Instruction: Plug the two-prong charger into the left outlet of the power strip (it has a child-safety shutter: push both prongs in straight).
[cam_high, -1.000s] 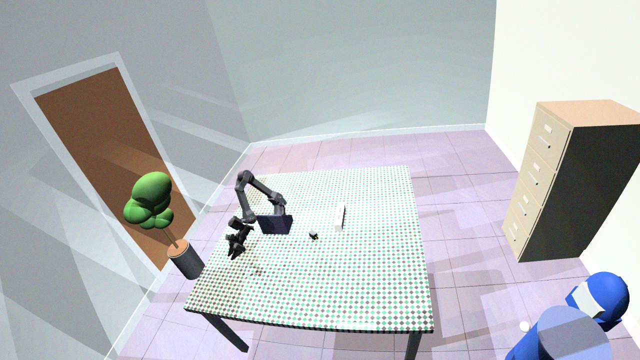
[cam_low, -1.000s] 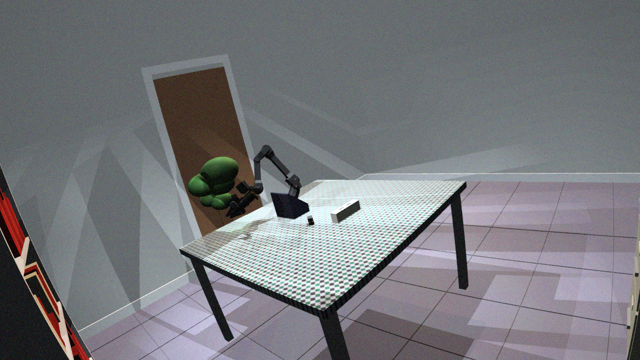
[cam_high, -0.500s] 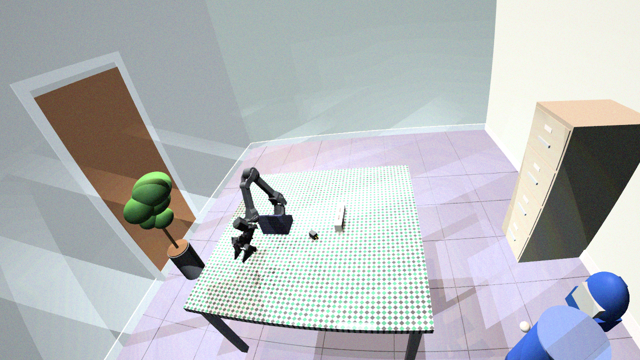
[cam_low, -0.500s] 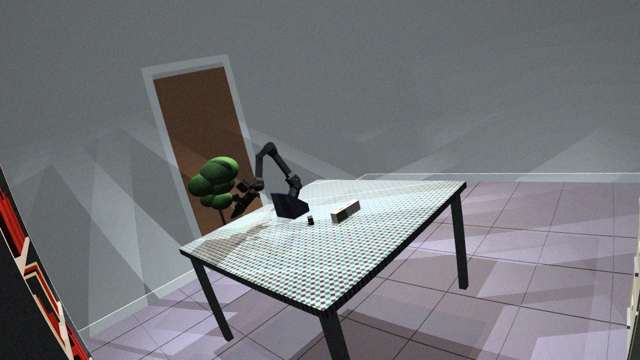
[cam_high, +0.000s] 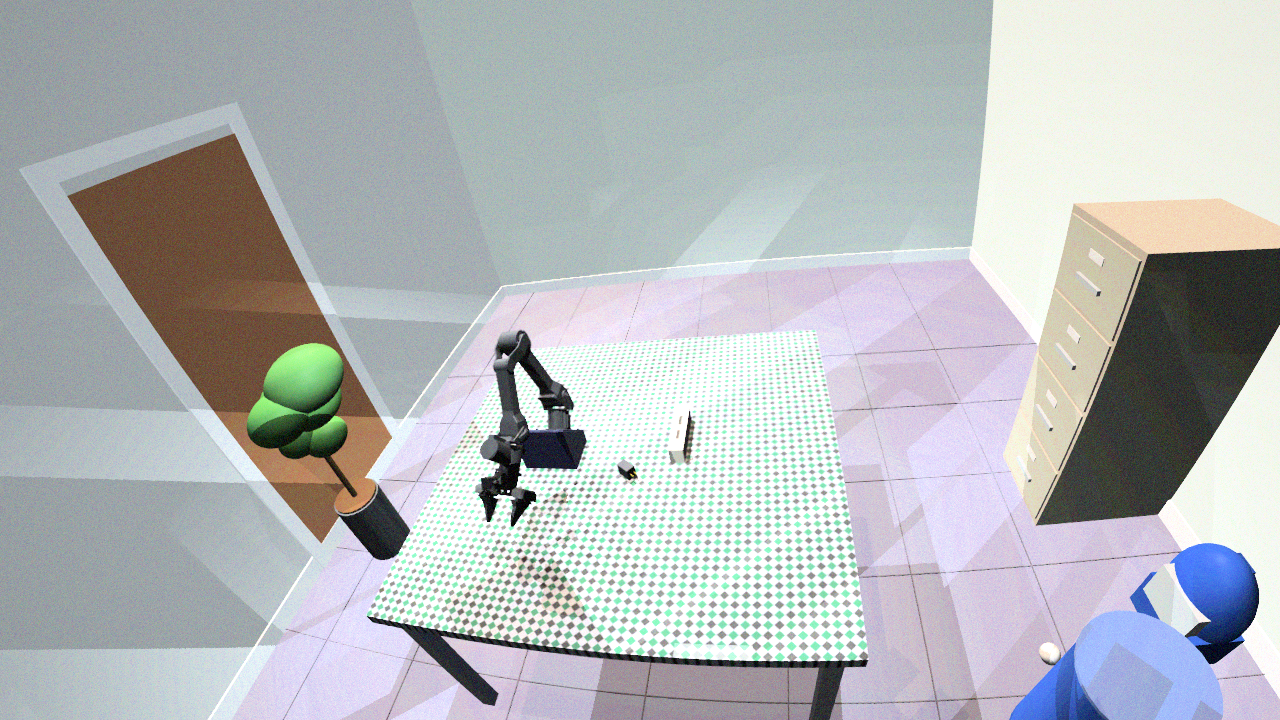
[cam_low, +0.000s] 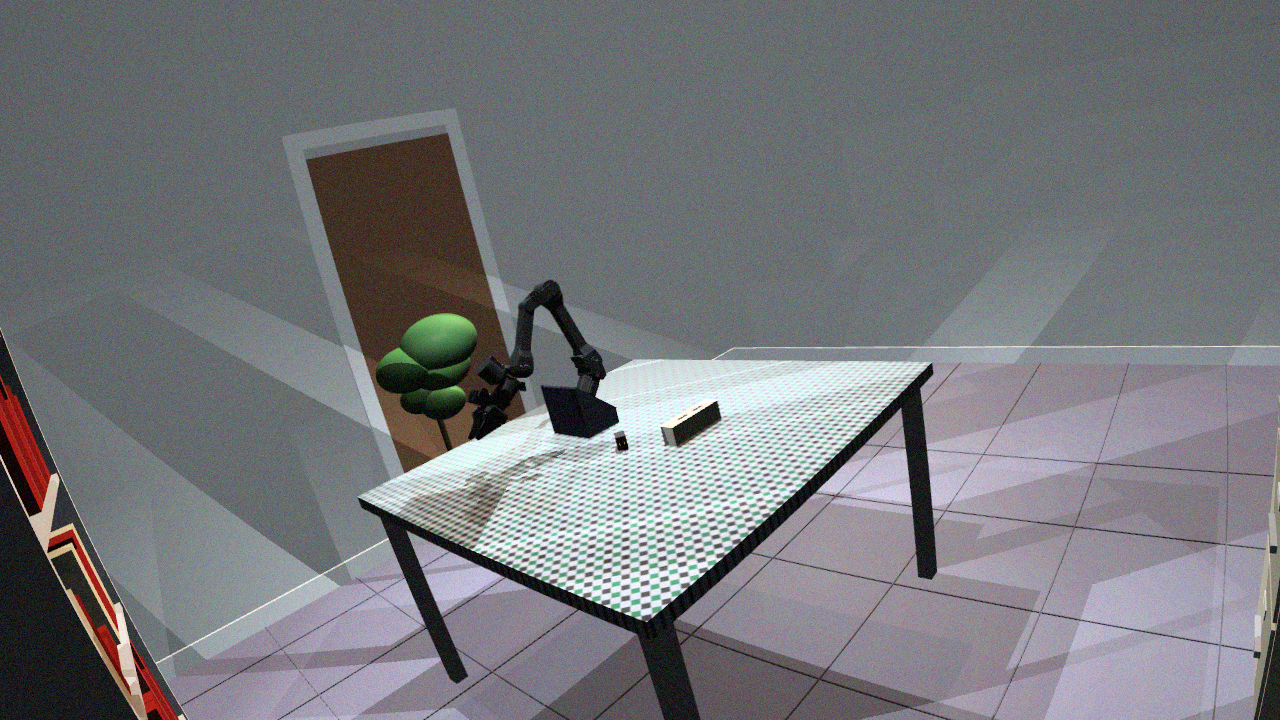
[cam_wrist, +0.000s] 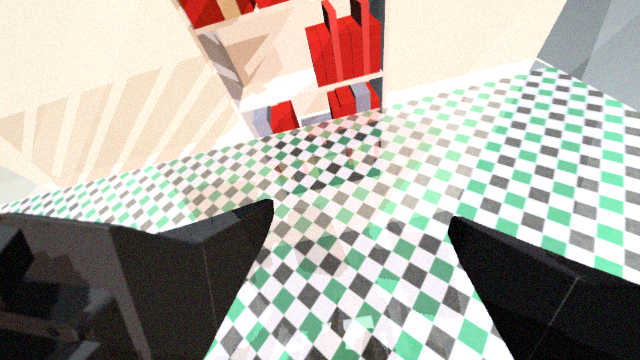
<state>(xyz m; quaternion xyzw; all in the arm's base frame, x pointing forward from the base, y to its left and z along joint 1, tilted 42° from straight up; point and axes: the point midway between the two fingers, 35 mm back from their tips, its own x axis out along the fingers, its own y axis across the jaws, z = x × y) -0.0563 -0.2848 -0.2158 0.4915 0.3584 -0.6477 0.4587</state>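
The two-prong charger is 290 mm to the left of my gripper tip, 290 mm ahead of it and 110 mm below it.
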